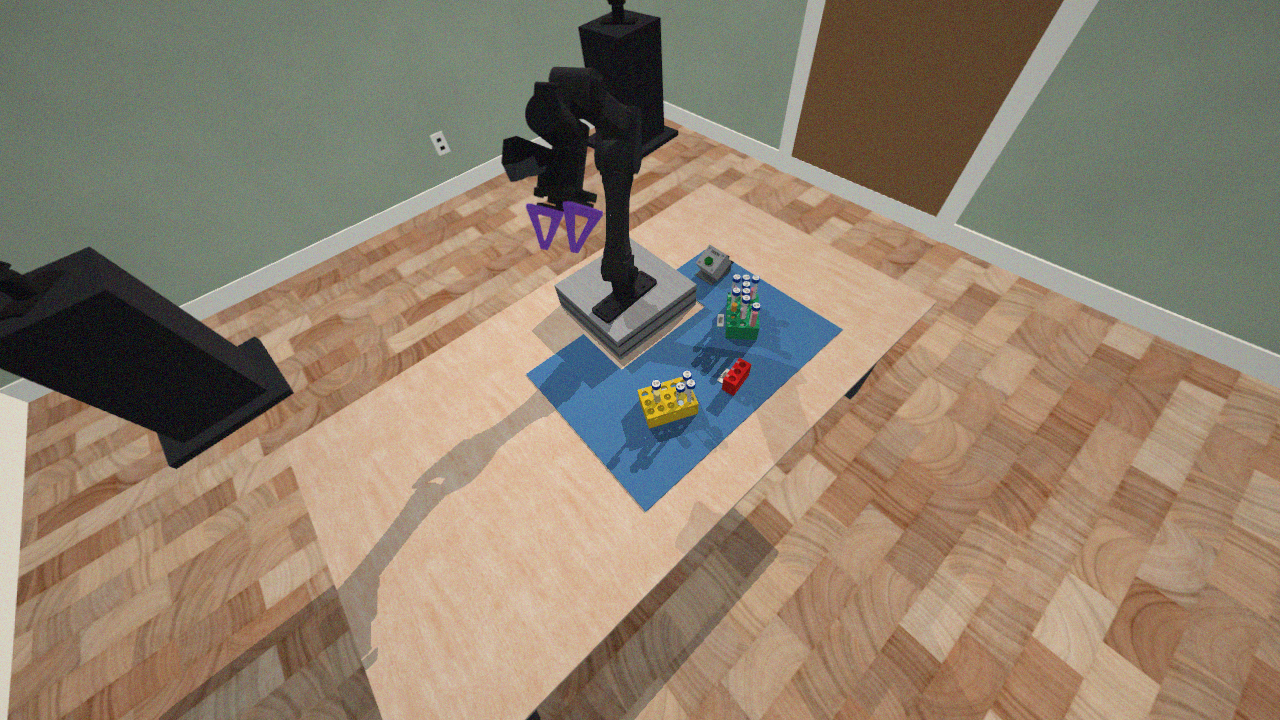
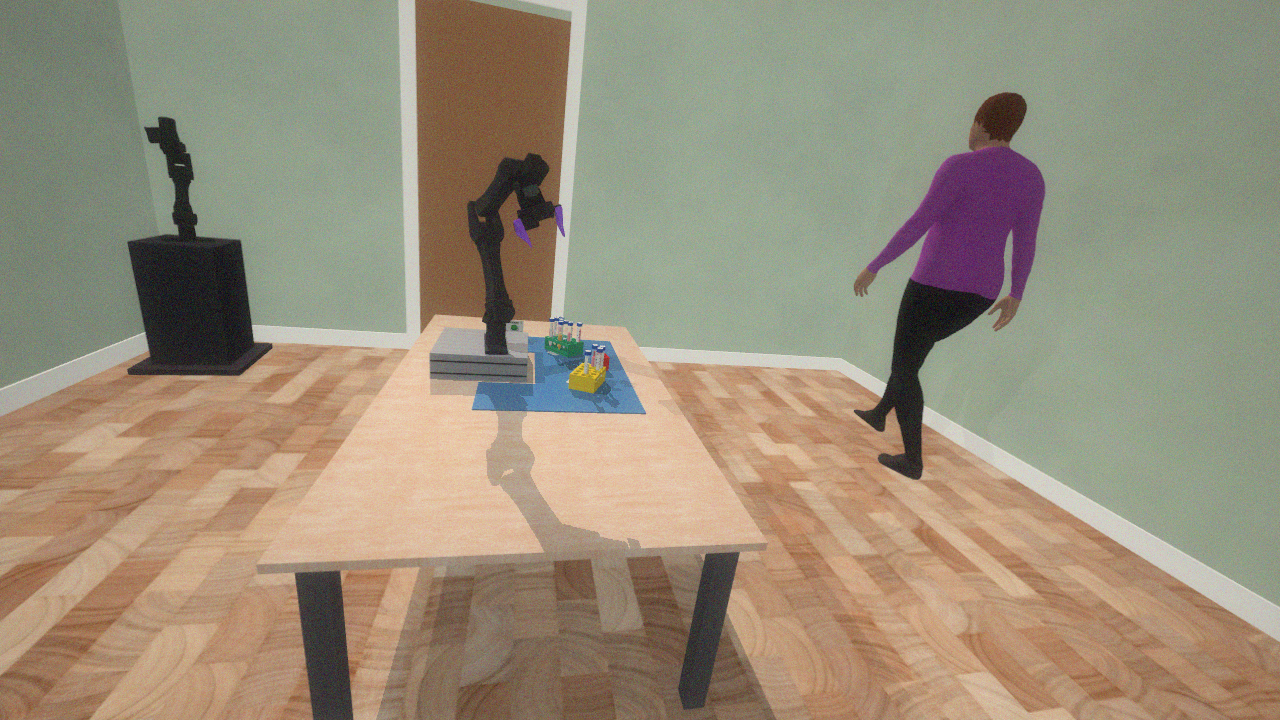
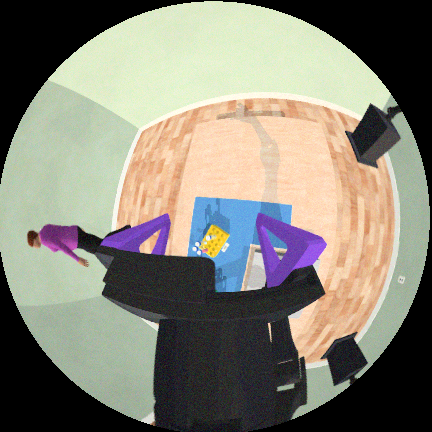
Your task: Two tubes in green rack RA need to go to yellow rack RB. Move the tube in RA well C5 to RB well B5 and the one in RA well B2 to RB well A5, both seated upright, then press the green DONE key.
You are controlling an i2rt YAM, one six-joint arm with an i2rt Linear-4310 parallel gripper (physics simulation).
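Seen in the pictures: gripper, between the fingertips: [image 1: 558, 251] [image 2: 548, 241] [image 3: 212, 217]; arm's base, origin of its link: [image 1: 625, 297] [image 2: 495, 344].
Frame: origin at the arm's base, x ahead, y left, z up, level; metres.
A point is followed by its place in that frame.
The green rack RA [image 1: 742, 332] @[y 0.140, x 0.305, z -0.050 m] [image 2: 564, 349] @[y 0.173, x 0.266, z -0.067 m] stands on the blue mat and holds several upright tubes with blue and white caps. The yellow rack RB [image 1: 669, 415] @[y -0.174, x 0.316, z -0.067 m] [image 2: 586, 382] @[y -0.216, x 0.274, z -0.048 m] [image 3: 218, 234] @[y -0.185, x 0.260, z -0.029 m] stands nearer the mat's other end and holds several capped tubes, with other wells open. I cannot read the well labels. The DONE key [image 1: 708, 261] @[y 0.270, x 0.083, z -0.012 m] [image 2: 514, 327] @[y 0.269, x 0.081, z -0.013 m] is a green button on a grey box behind RA. My gripper [image 1: 560, 249] @[y -0.228, x 0.123, z 0.383 m] [image 2: 547, 240] @[y -0.228, x 0.123, z 0.383 m] [image 3: 212, 217] @[y -0.228, x 0.123, z 0.383 m] is open and empty, with purple fingers, high above the table and away from both racks.
A small red rack [image 1: 736, 377] @[y 0.000, x 0.384, z -0.030 m] [image 2: 606, 361] @[y -0.021, x 0.386, z -0.045 m] stands on the blue mat [image 1: 644, 479] @[y -0.329, x 0.376, z -0.080 m] [image 2: 501, 400] @[y -0.277, x 0.011, z -0.080 m] between the two racks. My arm's grey base block [image 1: 657, 322] @[y 0.012, x 0.109, z -0.039 m] [image 2: 478, 367] @[y -0.114, x -0.054, z -0.039 m] adjoins the mat. A person in purple [image 2: 980, 219] [image 3: 59, 236] is beyond the table. Black pedestals stand on the floor.
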